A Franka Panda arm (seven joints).
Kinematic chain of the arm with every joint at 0, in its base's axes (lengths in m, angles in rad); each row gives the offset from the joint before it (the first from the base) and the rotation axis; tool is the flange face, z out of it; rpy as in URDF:
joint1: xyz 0 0 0.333 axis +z
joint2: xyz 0 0 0 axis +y
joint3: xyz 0 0 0.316 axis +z
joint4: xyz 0.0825 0 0 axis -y
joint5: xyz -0.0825 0 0.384 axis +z
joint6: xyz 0 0 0 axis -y
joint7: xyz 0.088 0 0 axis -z
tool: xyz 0 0 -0.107 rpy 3.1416 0 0
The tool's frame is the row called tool.
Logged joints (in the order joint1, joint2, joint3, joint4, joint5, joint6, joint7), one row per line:
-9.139, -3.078, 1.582, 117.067, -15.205, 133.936, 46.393
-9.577, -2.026, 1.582, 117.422, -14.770, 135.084, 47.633
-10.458, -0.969, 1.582, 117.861, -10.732, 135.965, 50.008
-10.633, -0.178, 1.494, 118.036, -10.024, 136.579, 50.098
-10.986, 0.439, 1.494, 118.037, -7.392, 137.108, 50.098
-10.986, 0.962, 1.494, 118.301, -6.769, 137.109, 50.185
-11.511, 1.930, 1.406, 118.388, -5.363, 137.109, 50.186
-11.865, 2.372, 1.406, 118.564, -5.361, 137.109, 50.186
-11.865, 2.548, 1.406, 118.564, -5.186, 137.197, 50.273
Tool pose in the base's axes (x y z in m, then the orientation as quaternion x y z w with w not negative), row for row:
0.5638, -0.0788, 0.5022, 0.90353, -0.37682, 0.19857, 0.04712
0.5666, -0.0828, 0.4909, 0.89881, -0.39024, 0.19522, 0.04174
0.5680, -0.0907, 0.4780, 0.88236, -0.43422, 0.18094, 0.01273
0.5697, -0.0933, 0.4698, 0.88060, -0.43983, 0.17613, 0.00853
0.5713, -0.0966, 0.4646, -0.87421, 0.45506, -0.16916, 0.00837
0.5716, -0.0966, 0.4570, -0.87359, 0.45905, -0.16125, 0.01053
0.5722, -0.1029, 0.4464, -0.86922, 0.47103, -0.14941, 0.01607
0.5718, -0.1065, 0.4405, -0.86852, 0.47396, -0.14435, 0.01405
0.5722, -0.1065, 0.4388, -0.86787, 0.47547, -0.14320, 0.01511
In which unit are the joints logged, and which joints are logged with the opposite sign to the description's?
The joints are logged in degrees. Opposite sign: joint4.
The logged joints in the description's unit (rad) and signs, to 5 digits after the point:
-0.15951, -0.05372, 0.02761, -2.04320, -0.26538, 2.33762, 0.80971
-0.16715, -0.03536, 0.02761, -2.04940, -0.25779, 2.35766, 0.83135
-0.18253, -0.01691, 0.02761, -2.05706, -0.18731, 2.37304, 0.87280
-0.18558, -0.00311, 0.02608, -2.06012, -0.17495, 2.38375, 0.87438
-0.19174, 0.00766, 0.02608, -2.06013, -0.12901, 2.39299, 0.87438
-0.19174, 0.01679, 0.02608, -2.06474, -0.11814, 2.39300, 0.87589
-0.20090, 0.03368, 0.02454, -2.06626, -0.09360, 2.39300, 0.87591
-0.20708, 0.04140, 0.02454, -2.06933, -0.09357, 2.39300, 0.87591
-0.20708, 0.04447, 0.02454, -2.06933, -0.09051, 2.39454, 0.87743

